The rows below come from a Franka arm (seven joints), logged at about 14 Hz.
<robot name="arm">
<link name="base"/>
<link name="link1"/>
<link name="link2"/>
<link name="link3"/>
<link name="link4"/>
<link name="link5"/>
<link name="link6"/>
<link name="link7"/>
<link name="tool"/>
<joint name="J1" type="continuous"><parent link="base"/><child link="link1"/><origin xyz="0 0 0.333" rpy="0 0 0"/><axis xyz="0 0 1"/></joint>
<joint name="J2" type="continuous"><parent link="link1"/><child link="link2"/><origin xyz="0 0 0" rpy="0 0 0"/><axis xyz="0 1 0"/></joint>
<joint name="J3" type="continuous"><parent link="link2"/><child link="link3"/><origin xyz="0 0 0.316" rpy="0 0 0"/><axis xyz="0 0 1"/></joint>
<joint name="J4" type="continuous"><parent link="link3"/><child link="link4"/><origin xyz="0.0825 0 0" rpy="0 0 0"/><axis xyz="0 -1 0"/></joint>
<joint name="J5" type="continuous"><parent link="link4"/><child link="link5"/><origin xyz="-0.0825 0 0.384" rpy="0 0 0"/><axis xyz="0 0 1"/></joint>
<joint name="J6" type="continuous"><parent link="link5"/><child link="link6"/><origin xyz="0 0 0" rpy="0 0 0"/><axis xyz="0 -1 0"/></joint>
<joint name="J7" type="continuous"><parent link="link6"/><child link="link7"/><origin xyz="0.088 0 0" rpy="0 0 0"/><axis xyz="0 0 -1"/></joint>
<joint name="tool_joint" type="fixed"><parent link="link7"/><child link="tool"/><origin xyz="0 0 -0.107" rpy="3.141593 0 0"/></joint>
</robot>
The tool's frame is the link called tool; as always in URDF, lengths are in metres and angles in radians. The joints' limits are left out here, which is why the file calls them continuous.
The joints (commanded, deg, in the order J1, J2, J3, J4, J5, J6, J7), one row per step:
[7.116 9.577 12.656 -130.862 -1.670 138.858 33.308]
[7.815 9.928 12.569 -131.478 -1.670 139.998 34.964]
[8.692 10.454 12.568 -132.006 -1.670 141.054 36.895]
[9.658 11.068 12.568 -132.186 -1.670 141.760 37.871]
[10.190 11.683 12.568 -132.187 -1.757 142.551 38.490]
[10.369 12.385 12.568 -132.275 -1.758 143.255 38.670]
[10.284 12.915 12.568 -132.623 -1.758 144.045 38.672]
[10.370 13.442 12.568 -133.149 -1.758 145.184 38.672]
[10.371 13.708 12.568 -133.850 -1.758 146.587 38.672]
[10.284 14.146 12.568 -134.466 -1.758 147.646 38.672]
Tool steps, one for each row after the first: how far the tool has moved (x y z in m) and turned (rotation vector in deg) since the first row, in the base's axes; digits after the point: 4 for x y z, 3 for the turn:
[-0.0039 0.0048 -0.0057 0.098 -0.122 -1.040]
[-0.0086 0.0119 -0.0124 0.179 -0.065 -2.096]
[-0.0124 0.0201 -0.0180 0.260 0.073 -2.115]
[-0.0137 0.0251 -0.0223 0.409 -0.055 -2.151]
[-0.0146 0.0267 -0.0281 0.528 0.079 -2.167]
[-0.0158 0.0257 -0.0339 0.619 0.201 -2.262]
[-0.0182 0.0259 -0.0403 0.787 0.169 -2.186]
[-0.0206 0.0252 -0.0450 1.049 -0.199 -2.194]
[-0.0231 0.0237 -0.0511 1.165 -0.165 -2.287]

